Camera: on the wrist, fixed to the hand. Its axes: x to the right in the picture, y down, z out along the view.
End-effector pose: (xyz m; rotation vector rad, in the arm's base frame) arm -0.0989 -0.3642 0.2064 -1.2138 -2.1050 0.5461
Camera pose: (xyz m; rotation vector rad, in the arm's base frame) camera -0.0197 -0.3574 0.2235 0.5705 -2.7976 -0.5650
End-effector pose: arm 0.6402 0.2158 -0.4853 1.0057 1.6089 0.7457
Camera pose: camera 0.5858 0.2198 -0.4250 -0.5406 1.2516 -0.1254
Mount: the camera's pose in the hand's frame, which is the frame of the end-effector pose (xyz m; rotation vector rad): -0.0178 0.0406 -0.0681 -0.5345 -0.3704 -1.5372
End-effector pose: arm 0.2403 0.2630 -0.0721 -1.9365 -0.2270 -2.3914
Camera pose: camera 0.1837 0.2119 -0.1000 1.1382 0.6721 1.0222
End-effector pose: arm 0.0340 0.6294 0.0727 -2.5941 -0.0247 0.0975
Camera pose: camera 0.0213 0.5588 0.1108 2.1594 2.2145 0.0108
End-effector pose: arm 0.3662 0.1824 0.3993 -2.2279 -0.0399 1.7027
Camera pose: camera 0.4181 0.1234 0.4200 -1.1955 -1.8635 1.0782
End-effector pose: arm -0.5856 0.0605 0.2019 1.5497 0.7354 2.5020
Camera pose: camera -0.6298 -0.0045 0.1812 0.6533 0.6672 1.0666
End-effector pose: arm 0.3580 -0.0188 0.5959 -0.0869 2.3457 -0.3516
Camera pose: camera 0.3250 0.0385 0.6431 -2.0159 1.4944 -0.3315
